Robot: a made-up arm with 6 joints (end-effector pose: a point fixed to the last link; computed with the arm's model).
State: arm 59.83 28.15 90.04 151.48 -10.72 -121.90
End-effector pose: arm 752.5 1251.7 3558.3 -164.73 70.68 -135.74
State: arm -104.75 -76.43 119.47 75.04 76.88 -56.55
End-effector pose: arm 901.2 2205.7 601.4 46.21 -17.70 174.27
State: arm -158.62 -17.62 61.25 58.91 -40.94 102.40
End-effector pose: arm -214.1 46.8 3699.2 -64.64 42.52 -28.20
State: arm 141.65 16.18 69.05 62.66 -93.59 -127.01
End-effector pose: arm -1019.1 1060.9 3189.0 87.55 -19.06 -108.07
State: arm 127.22 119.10 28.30 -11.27 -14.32 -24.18
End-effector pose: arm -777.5 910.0 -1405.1 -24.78 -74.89 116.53
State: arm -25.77 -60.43 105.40 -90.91 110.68 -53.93
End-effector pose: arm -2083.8 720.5 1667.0 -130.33 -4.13 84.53
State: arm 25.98 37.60 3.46 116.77 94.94 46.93
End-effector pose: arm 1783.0 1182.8 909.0 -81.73 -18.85 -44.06
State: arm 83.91 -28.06 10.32 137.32 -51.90 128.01
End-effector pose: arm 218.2 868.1 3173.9 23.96 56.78 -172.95
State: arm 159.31 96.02 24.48 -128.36 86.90 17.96
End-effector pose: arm -1547.1 838.4 -684.4 -176.89 -14.33 -146.78
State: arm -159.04 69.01 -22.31 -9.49 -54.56 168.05
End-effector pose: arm -1003.1 -457.6 -396.4 167.79 -34.14 -168.38
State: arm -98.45 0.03 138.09 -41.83 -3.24 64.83
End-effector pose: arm 221.9 1231.6 3136.4 20.93 44.32 -101.47
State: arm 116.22 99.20 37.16 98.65 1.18 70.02
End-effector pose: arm -1007.1 1980.3 -799.2 -13.54 -62.19 -61.28
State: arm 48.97 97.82 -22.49 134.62 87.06 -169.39
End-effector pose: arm 101.3 448.6 -497.2 -11.59 18.04 0.59
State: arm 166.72 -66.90 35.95 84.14 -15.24 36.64
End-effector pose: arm 1266.9 -244.4 3114.1 173.29 71.20 -139.05
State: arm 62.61 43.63 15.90 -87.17 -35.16 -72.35
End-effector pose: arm 1047.8 2387.4 1040.5 2.93 -23.93 -78.40
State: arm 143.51 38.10 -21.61 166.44 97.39 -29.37
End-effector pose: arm -1227.5 852.9 387.5 157.96 -22.04 128.98
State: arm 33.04 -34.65 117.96 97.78 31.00 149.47
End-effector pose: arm -1806.9 -945.6 2570.2 -129.19 27.14 -1.95
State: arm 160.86 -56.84 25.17 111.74 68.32 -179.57
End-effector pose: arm 360.5 -409.6 3156.1 172.60 18.54 46.42
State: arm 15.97 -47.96 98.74 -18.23 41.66 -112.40
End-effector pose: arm -2161.9 -619.5 2338.2 -127.67 -6.75 28.06
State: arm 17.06 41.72 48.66 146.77 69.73 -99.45
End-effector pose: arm 2405.8 890.3 1809.6 -153.05 -47.48 -113.42
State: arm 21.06 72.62 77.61 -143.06 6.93 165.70
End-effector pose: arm 2845.6 1064.1 1506.5 -157.52 -0.56 -163.10
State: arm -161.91 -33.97 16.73 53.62 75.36 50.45
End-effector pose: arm -312.1 -372.2 3278.9 12.50 33.99 128.12
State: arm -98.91 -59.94 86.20 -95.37 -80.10 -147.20
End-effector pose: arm 603.5 2111.8 2226.2 88.58 1.10 -177.71
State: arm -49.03 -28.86 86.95 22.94 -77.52 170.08
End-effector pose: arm -649.9 665.9 3393.5 -22.01 35.88 102.96
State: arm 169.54 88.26 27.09 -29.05 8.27 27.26
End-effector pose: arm -2281.8 403.6 -544.6 -176.06 -53.74 -17.24
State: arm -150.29 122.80 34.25 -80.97 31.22 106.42
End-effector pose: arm -1212.3 -526.0 -1430.5 -76.32 -58.52 -48.92
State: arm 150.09 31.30 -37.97 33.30 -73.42 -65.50
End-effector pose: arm -1037.3 694.4 302.6 -78.96 -33.40 -170.84
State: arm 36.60 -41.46 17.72 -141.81 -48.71 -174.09
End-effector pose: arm 38.1 174.8 3397.4 -33.94 60.37 -33.40
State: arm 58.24 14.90 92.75 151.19 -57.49 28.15
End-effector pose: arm 372.9 394.3 3692.7 -143.89 42.92 91.94
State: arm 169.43 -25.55 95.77 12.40 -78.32 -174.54
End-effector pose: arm 983.0 -168.0 3360.6 -3.19 42.08 -27.03
